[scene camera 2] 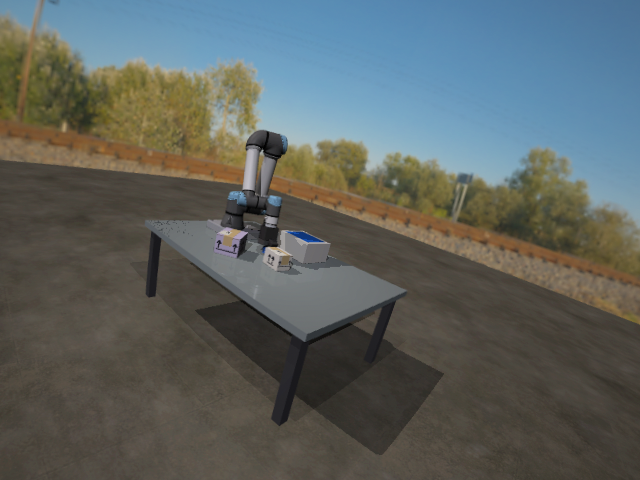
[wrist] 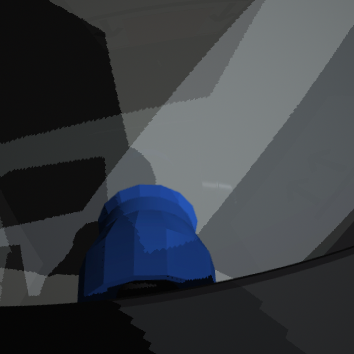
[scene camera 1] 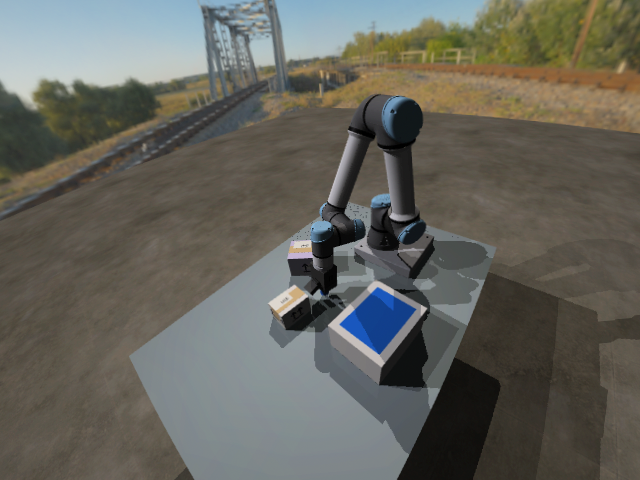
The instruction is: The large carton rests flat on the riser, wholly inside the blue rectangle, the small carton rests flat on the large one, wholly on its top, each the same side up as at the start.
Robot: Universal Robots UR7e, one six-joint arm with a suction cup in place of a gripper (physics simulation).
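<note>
The large purple carton (scene camera 1: pixel 298 264) (scene camera 2: pixel 230 243) stands on the table on the arm's side, tape on top and arrows up. The small white carton (scene camera 1: pixel 289 305) (scene camera 2: pixel 277 258) stands flat on the table. The white riser (scene camera 1: pixel 356 353) (scene camera 2: pixel 314 252) bears the blue rectangle (scene camera 1: pixel 379 320) (scene camera 2: pixel 306 237), with no carton on it. My suction cup (scene camera 1: pixel 323 293) (scene camera 2: pixel 265 250) (wrist: pixel 149 196) points down low over the table, between the small carton and the riser, apart from both. Its lip is bare in the wrist view. The cup partly hides behind the small carton in scene camera 2.
The grey table (scene camera 1: pixel 248 392) (scene camera 2: pixel 320 297) bears both cartons, the riser and the arm's base plate (scene camera 1: pixel 383 260). The large carton is partly behind my wrist in scene camera 1. The riser stands near one long table edge. Shadows cross the table below my cup.
</note>
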